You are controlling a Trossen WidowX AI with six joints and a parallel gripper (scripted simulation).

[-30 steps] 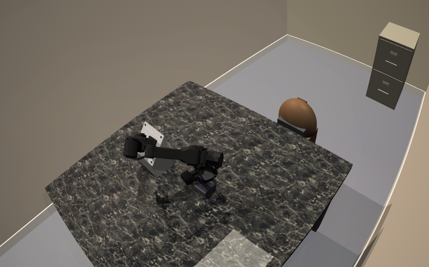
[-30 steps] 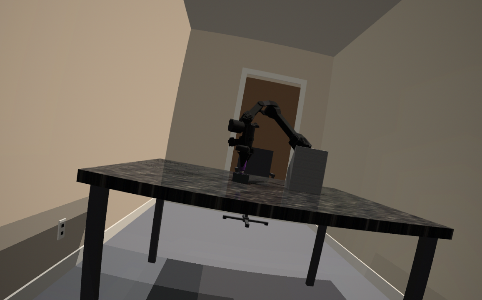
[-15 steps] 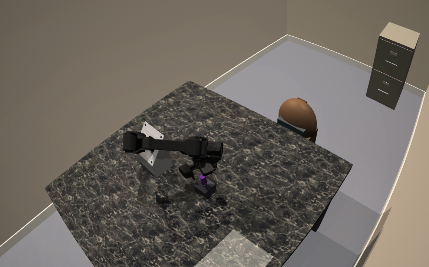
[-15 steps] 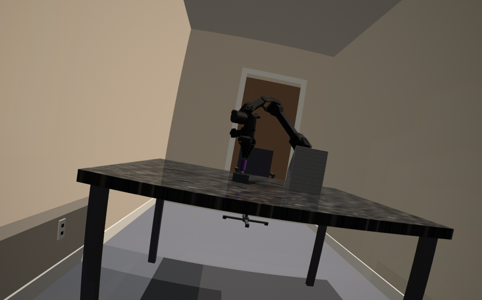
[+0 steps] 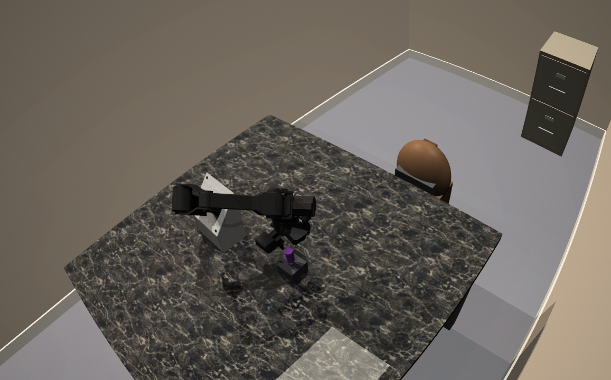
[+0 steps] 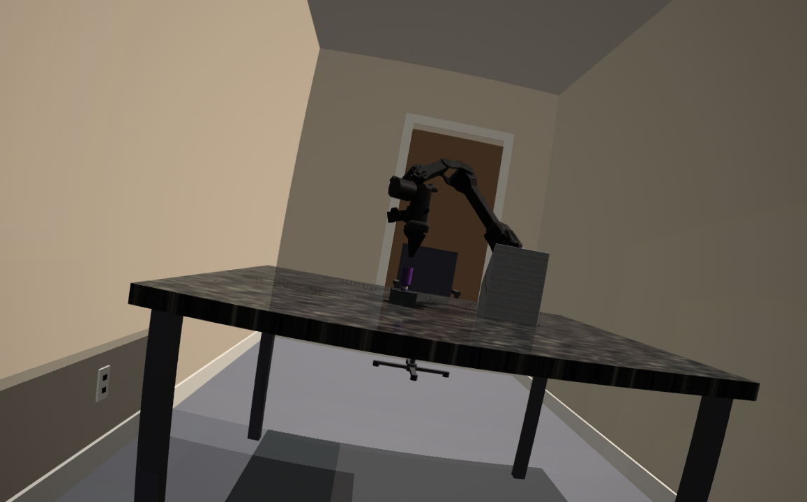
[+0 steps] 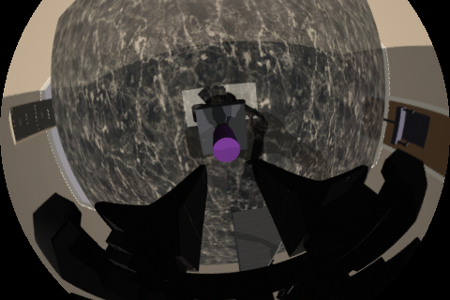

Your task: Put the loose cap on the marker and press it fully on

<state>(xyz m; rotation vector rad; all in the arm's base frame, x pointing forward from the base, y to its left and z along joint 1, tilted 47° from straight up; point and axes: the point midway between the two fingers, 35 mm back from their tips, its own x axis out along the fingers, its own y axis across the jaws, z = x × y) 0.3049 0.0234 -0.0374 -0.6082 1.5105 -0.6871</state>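
My gripper tip is 5 cm above the purple cap. Also, from my gripper tip: holder block: 12 cm below.
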